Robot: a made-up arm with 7 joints.
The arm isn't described. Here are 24 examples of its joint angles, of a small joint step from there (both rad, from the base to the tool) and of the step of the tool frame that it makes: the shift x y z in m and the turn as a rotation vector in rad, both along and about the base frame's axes.
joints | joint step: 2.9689 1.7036 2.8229 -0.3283 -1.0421 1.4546 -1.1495 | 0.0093 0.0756 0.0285 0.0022 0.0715 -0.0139 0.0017
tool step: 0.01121 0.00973 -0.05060 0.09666 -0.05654 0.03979
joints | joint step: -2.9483 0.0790 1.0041 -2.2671 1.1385 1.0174 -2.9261 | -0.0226 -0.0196 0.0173 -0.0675 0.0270 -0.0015 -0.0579
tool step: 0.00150 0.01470 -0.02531 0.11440 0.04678 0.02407
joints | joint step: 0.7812 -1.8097 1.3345 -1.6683 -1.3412 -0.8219 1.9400 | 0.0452 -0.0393 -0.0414 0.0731 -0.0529 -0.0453 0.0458
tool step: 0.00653 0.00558 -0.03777 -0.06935 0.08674 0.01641
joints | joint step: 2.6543 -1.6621 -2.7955 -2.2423 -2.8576 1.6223 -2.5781 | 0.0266 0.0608 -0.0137 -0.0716 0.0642 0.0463 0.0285
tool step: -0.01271 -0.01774 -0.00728 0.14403 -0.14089 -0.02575
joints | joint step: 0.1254 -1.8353 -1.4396 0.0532 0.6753 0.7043 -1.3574 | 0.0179 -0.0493 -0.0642 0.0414 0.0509 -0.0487 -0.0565
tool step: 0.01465 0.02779 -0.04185 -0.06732 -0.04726 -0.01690
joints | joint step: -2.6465 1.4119 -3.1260 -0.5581 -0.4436 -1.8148 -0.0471 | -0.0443 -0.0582 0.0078 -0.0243 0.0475 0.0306 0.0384
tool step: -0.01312 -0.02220 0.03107 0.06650 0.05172 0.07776
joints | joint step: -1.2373 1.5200 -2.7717 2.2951 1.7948 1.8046 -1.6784 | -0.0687 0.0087 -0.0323 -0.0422 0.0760 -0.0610 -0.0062
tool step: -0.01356 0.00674 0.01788 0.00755 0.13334 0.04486
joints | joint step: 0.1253 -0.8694 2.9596 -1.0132 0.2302 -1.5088 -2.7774 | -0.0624 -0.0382 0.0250 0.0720 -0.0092 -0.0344 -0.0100
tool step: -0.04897 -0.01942 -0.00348 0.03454 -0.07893 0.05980
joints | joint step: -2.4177 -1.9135 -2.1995 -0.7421 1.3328 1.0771 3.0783 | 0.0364 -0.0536 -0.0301 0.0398 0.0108 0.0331 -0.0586
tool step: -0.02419 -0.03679 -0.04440 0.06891 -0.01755 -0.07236
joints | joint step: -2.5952 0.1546 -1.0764 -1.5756 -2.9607 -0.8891 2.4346 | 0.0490 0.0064 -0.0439 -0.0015 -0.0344 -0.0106 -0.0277
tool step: 0.00159 0.00112 -0.00142 0.03499 0.02187 0.02129
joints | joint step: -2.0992 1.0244 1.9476 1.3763 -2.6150 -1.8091 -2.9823 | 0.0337 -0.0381 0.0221 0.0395 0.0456 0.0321 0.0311
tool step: 0.02379 -0.03003 0.01283 -0.01109 0.03301 -0.06304
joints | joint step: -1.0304 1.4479 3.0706 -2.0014 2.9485 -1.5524 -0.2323 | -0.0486 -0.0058 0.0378 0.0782 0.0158 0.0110 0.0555
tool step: 0.00530 0.02874 0.00000 0.01522 -0.10441 0.07113
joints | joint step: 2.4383 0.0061 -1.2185 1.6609 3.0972 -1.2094 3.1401 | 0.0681 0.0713 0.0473 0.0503 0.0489 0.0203 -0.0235
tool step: -0.05973 -0.01977 -0.02808 0.06314 -0.00459 -0.13099
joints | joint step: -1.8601 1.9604 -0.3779 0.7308 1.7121 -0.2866 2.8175 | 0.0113 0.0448 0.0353 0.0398 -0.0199 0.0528 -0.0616
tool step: 0.02464 -0.03175 -0.03595 -0.10683 -0.07435 -0.07047
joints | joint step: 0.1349 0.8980 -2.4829 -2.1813 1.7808 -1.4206 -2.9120 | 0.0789 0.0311 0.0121 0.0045 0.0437 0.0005 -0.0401
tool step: -0.02005 -0.02560 -0.00753 -0.01225 0.01532 -0.03148
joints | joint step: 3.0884 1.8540 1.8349 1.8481 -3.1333 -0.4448 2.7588 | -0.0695 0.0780 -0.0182 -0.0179 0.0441 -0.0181 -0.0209
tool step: -0.02789 -0.02185 -0.03123 -0.00343 -0.10485 0.05813
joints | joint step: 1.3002 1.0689 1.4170 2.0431 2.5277 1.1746 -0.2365 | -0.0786 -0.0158 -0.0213 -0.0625 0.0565 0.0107 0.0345
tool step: 0.03306 -0.04435 0.00639 0.04481 0.02816 0.14639
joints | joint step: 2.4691 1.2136 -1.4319 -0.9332 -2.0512 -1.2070 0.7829 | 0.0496 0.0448 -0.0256 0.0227 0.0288 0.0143 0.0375
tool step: -0.01805 0.02148 -0.03505 0.06945 -0.03171 -0.01450
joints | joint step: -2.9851 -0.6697 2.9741 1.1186 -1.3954 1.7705 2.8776 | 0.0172 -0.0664 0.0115 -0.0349 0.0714 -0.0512 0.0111
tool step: 0.02306 -0.01722 -0.03447 -0.07696 0.01717 -0.06259
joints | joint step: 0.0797 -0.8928 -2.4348 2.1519 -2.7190 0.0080 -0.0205 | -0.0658 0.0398 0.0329 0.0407 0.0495 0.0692 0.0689
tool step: -0.00245 -0.01926 0.01496 0.00612 0.00240 0.16096
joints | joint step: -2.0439 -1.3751 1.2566 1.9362 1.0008 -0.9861 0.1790 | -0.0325 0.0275 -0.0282 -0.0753 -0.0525 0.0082 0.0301
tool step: 0.01666 -0.00171 0.02414 0.03063 0.00142 -0.04419
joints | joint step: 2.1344 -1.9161 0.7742 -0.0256 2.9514 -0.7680 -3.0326 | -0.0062 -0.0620 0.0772 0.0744 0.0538 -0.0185 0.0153
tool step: -0.03470 0.00258 -0.03206 -0.04970 -0.10001 0.11049
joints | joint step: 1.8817 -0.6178 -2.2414 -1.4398 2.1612 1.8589 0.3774 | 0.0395 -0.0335 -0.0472 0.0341 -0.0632 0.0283 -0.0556
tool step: 0.02537 0.01935 0.01430 -0.05336 0.00721 0.03028
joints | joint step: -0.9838 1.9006 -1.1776 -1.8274 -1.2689 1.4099 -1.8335 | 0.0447 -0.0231 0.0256 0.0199 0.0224 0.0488 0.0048
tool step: 0.00793 -0.01008 0.01285 -0.05007 -0.03644 -0.01015
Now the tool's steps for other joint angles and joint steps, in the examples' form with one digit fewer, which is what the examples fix.
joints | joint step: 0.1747 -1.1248 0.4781 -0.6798 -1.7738 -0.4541 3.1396 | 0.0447 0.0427 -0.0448 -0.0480 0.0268 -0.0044 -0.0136
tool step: 0.0167 0.0271 0.0123 -0.0396 -0.0032 -0.0379
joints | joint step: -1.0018 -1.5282 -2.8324 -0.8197 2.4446 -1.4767 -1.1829 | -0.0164 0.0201 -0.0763 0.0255 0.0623 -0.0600 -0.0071
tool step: -0.0067 0.0061 0.0098 0.0338 -0.0365 -0.0256
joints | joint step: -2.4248 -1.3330 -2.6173 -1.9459 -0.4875 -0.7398 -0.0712 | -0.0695 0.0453 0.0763 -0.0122 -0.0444 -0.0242 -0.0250
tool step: -0.0020 0.0415 -0.0054 -0.1226 0.0350 0.1111
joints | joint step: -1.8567 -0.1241 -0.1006 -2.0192 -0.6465 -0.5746 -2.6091 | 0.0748 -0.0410 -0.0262 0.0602 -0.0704 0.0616 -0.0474
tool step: -0.0091 -0.0350 0.0068 -0.0220 -0.0846 -0.1585
